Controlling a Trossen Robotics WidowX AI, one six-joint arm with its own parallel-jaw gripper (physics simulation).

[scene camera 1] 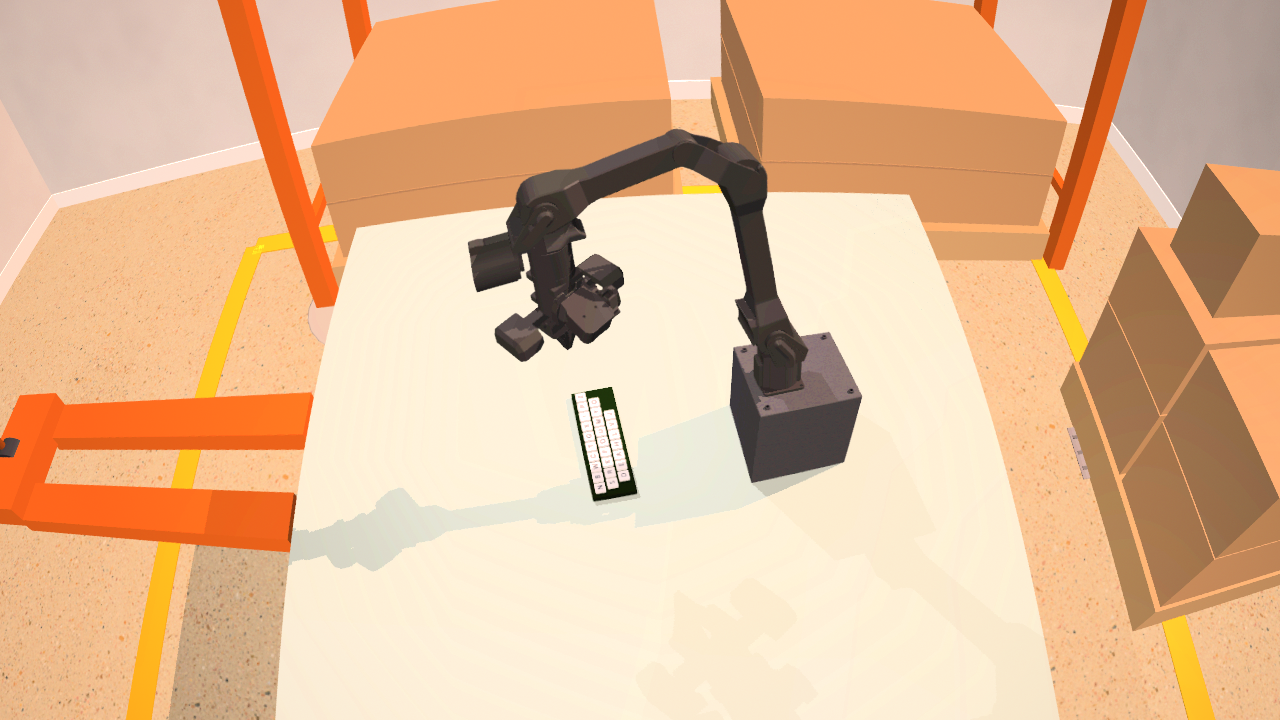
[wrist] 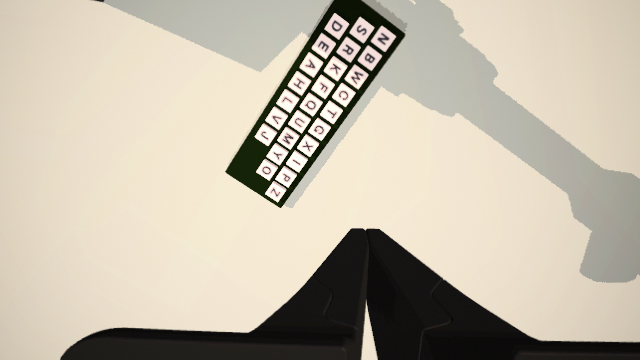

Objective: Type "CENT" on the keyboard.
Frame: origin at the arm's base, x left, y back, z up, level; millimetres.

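Seen in the pictures: gripper, between the fingertips: [scene camera 1: 567,347] [wrist: 364,242]; arm's base, origin of its link: [scene camera 1: 778,379].
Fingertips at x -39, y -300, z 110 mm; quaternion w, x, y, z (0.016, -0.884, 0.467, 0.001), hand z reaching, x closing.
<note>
Pixels of each thing's top centre, then the offset from my fingertips to it. "*": a spot on its surface instead. Level surfaces: height alone.
- dark green keyboard, centre of its top: [wrist: 308,109] [scene camera 1: 602,438] dx -24, dy +33, dz -262 mm
- pale table, height of its surface: dz -278 mm
- C key, centre of its top: [wrist: 343,95] [scene camera 1: 593,456] dx +7, dy +13, dz -262 mm
- T key, centre of its top: [wrist: 331,112] [scene camera 1: 590,446] dx -14, dy +13, dz -262 mm
- N key, centre of its top: [wrist: 383,38] [scene camera 1: 600,487] dx +68, dy +12, dz -262 mm
- E key, centre of its top: [wrist: 323,46] [scene camera 1: 621,464] dx +33, dy +53, dz -262 mm
- end with the Z key, a spot on its surface: [wrist: 275,192] * dx -116, dy +13, dz -262 mm
A dark green keyboard [scene camera 1: 605,443] [wrist: 245,172] with white letter keys in three rows lies flat on the pale table [scene camera 1: 465,626]. In the wrist view the C key [wrist: 343,95], the T key [wrist: 331,113] and the N key [wrist: 383,38] are in one outer row, and the E key [wrist: 324,46] is in the other outer row. My gripper [scene camera 1: 567,343] [wrist: 364,242] is shut and holds nothing. It is above the table, apart from the keyboard, beyond the end with the Z key [wrist: 275,192].
The arm's dark base box [scene camera 1: 796,438] stands right of the keyboard in the scene view. Orange forks [scene camera 1: 179,420] reach the table's left edge. Large cardboard boxes [scene camera 1: 501,71] [scene camera 1: 895,62] stand behind the table. The arm's shadow falls across the table.
</note>
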